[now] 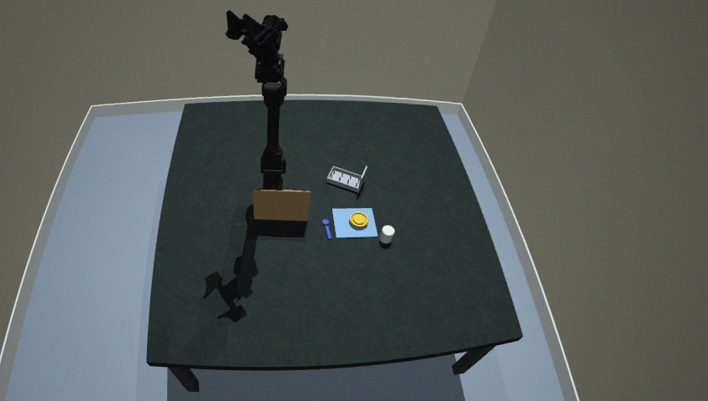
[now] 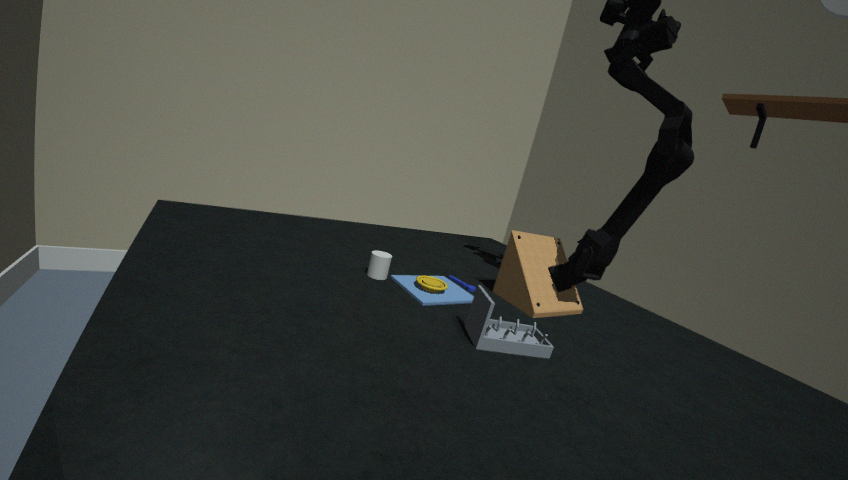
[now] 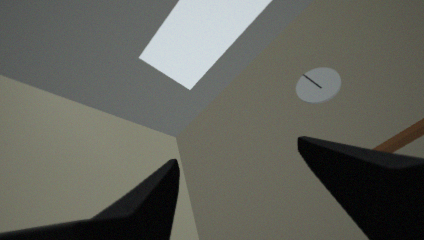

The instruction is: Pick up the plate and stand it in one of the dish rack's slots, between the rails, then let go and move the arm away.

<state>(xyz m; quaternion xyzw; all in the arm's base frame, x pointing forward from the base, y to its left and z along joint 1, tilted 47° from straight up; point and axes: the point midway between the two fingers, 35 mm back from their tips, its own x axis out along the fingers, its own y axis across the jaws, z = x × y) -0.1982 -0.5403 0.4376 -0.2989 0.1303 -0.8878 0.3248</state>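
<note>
My gripper tip is 440 mm short of the yellow plate, 60 mm to the left of it and 800 mm above it. Also, from my gripper tip: grey dish rack 430 mm ahead, 140 mm to the left, 790 mm below; then blue spoon 320 mm ahead, 80 mm to the right, 810 mm below; then light blue mat 420 mm ahead, 70 mm to the right, 810 mm below.
</note>
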